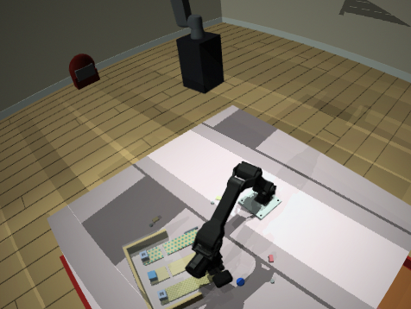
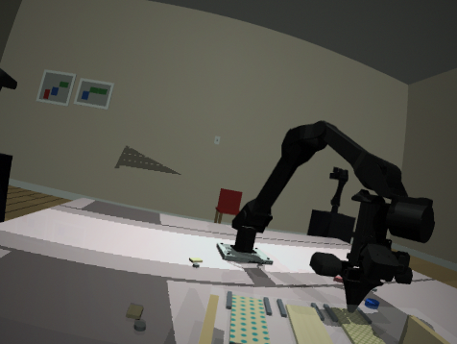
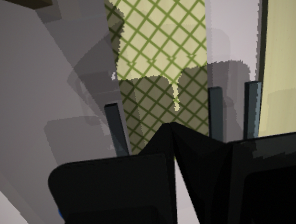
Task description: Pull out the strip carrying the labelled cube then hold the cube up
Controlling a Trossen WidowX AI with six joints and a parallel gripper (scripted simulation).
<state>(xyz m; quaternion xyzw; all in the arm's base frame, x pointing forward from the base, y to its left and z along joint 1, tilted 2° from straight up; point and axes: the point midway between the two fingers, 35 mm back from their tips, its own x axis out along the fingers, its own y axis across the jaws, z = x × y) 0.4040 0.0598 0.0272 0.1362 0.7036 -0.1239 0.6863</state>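
Right now my gripper tip is 10 cm to the right of the blue disc, 3 cm past it and 1 cm above it.
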